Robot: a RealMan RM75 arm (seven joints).
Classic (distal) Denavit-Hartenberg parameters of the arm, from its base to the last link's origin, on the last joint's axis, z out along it. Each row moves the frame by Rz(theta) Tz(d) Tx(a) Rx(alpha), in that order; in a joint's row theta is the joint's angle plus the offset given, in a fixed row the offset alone. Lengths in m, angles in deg.
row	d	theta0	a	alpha
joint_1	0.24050	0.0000	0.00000	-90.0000
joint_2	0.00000	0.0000	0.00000	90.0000
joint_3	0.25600	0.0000	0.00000	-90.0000
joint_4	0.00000	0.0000	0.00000	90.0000
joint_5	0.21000	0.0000	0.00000	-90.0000
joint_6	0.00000	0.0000	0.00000	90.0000
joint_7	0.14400	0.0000	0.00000	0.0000
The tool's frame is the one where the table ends.
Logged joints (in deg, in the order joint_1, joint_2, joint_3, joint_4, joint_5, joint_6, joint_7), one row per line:
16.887, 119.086, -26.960, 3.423, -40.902, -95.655, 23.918
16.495, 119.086, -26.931, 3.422, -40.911, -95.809, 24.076
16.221, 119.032, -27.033, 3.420, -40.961, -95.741, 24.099
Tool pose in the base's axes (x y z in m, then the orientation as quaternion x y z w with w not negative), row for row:
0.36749, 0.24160, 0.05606, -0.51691, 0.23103, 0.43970, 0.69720
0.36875, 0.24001, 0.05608, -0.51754, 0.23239, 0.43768, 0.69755
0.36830, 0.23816, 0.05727, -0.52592, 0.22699, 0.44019, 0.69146
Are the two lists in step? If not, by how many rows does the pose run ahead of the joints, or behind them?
The pose runs 1 row ahead of the joints: the pose in row i belongs to the joints in row i + 1.
